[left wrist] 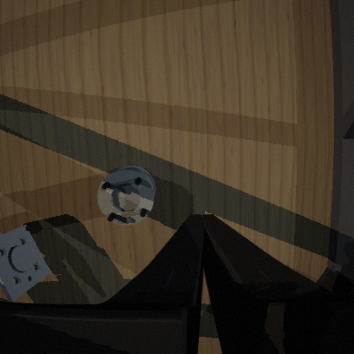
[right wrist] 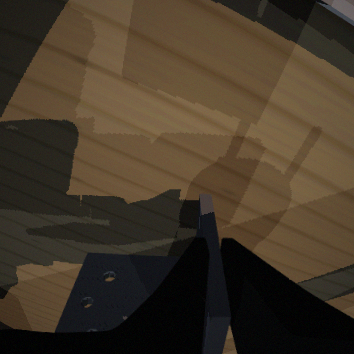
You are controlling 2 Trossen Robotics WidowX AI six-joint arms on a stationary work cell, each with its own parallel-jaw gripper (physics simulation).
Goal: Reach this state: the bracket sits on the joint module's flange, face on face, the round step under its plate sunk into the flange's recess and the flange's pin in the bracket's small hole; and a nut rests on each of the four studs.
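Places are measured from the left arm's base along level axes (x ahead, y down, z left), in metres.
Pixels of known places: left gripper, fingertip midpoint: (left wrist: 200,225); right gripper, fingertip midpoint: (right wrist: 211,248).
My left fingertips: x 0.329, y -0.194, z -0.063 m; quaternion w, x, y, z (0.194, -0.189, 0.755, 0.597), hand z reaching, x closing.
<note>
Ahead of a thing's pixels: the offset from my left fingertips to its middle. "spot": to the spot under its first point. Level surfaces: height alone.
The joint module @(dx +0.034, dy +0.221, dz +0.055 m) (left wrist: 126,195) stands upright on the table, left of centre in the left wrist view, its flange up with dark studs around a round recess. The grey L-shaped bracket @(dx +0.119, dy +0.196, dz +0.200 m) (left wrist: 19,260) (right wrist: 125,285) is clear of the module, beyond its lower left in the left wrist view; its plate shows stud holes and a curved central feature. My right gripper (right wrist: 211,248) is shut on the bracket's other leg, which stands up between the fingertips. My left gripper (left wrist: 200,225) is shut and empty, to the lower right of the module. No nuts show in either view.
The wooden table top @(dy +0.258 m) (left wrist: 225,60) (right wrist: 175,100) carries broad dark shadows. A dark grey surface @(dy +0.238 m) (left wrist: 345,90) runs along the right edge of the left wrist view. A pale object @(spot: dx +0.237, dy +0.242, dz +0.250 m) (right wrist: 344,9) shows at the top right corner of the right wrist view.
</note>
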